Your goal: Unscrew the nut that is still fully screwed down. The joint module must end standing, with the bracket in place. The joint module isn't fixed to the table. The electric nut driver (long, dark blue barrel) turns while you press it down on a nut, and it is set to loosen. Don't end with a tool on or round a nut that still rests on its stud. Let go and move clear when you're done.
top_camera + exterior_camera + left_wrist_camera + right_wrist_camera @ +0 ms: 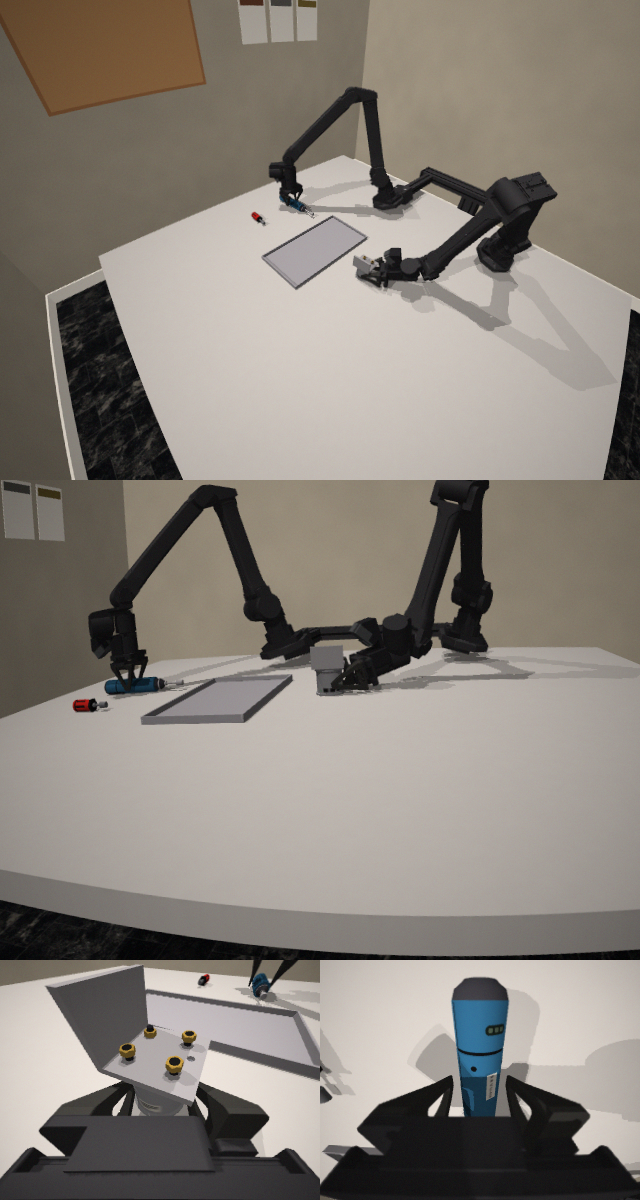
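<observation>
My left gripper is now 10 mm below the joint module. Also, from my left hand: short red-handled tool: 570 mm to the right, 90 mm ahead, 10 mm below; l-shaped bracket: 50 mm above; grey tray: 240 mm to the right, 30 mm ahead, 20 mm below.
</observation>
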